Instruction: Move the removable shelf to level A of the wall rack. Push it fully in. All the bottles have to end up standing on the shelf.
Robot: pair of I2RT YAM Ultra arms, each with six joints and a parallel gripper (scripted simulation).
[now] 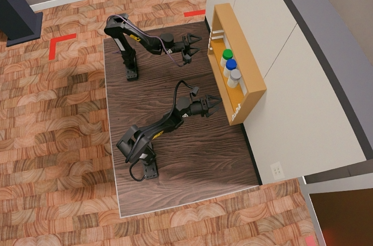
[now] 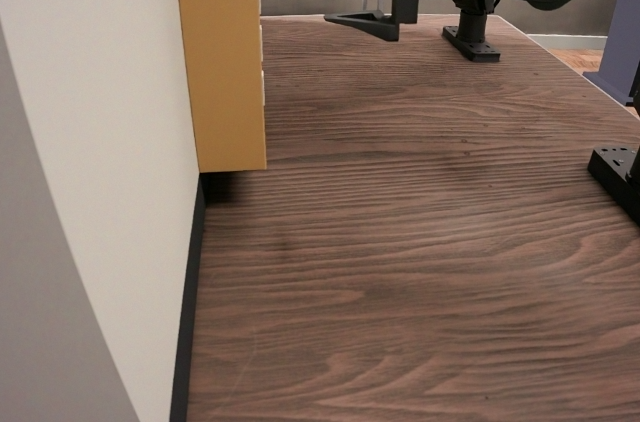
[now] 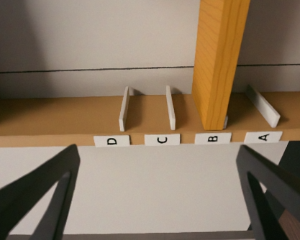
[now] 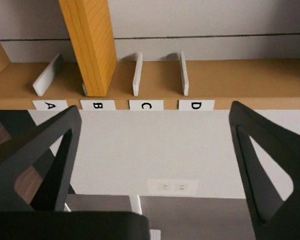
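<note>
Right now the grey-capped bottle is 120 mm ahead of my right hand, 110 mm to the left of it and 10 mm below it. Also, from my right hand: orange wall rack (180 mm to the left, 120 mm ahead); blue-capped bottle (180 mm to the left, 120 mm ahead, 10 mm below); removable shelf (180 mm to the left, 120 mm ahead, 60 mm below).
Right now my left hand is 11 cm short of the green-capped bottle and 13 cm to the left of it. The rest, counted from my left hand: orange wall rack 11 cm ahead, 19 cm to the right; blue-capped bottle 11 cm ahead, 20 cm to the right; removable shelf 11 cm ahead, 19 cm to the right, 6 cm below.
</note>
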